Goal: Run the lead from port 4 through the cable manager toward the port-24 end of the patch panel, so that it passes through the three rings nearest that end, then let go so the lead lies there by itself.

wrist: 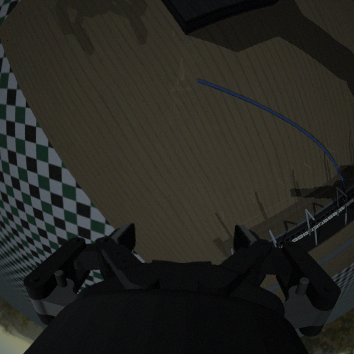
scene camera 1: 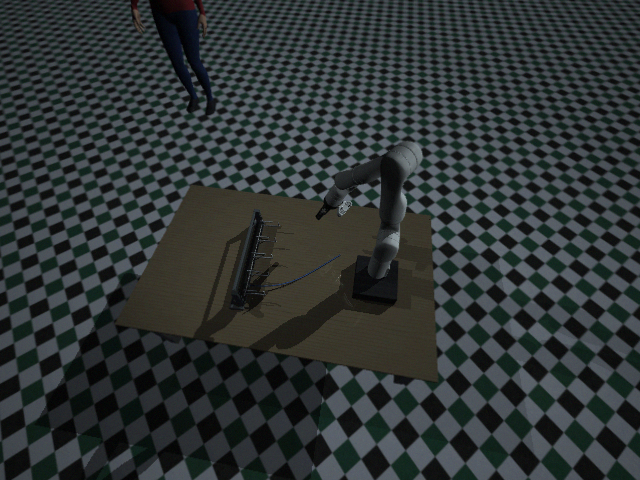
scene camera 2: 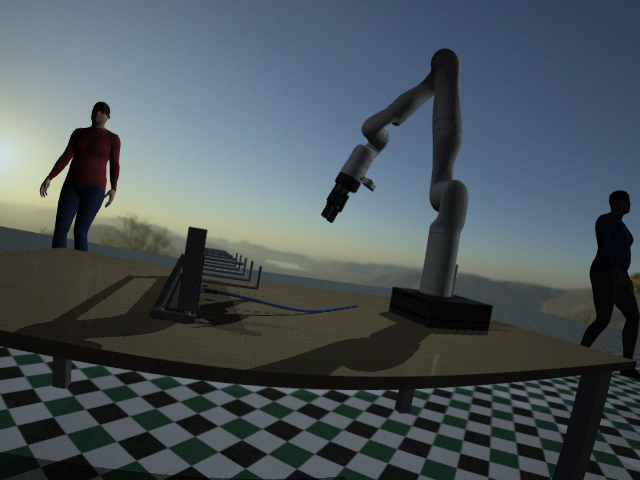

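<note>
The blue lead [scene camera 1: 306, 275] [scene camera 2: 310, 311] [wrist: 280, 116] leaves the patch panel [scene camera 1: 245, 263] [scene camera 2: 192, 268] near the panel's near end in scene view 1. It curves away from the panel over the table, its free end toward the robot base. Several thin wire rings of the cable manager stick out along the panel's front; one ring [scene camera 1: 270, 255] is near mid-panel, and the nearest in scene view 2 is a ring [scene camera 2: 259, 277]. The lead does not run along the row; whether it passes any ring is too small to tell. My gripper [scene camera 1: 318, 217] [scene camera 2: 327, 217] [wrist: 183, 235] is open and empty, high above the table, apart from lead and panel.
The black robot base [scene camera 1: 375, 291] [scene camera 2: 439, 308] stands on the wooden table [scene camera 1: 361, 335] [wrist: 125, 125], across from the panel. A person in red [scene camera 1: 178, 46] [scene camera 2: 93, 155] stands beyond the table. A second person in dark clothes [scene camera 2: 615, 248] is at the right in scene view 2.
</note>
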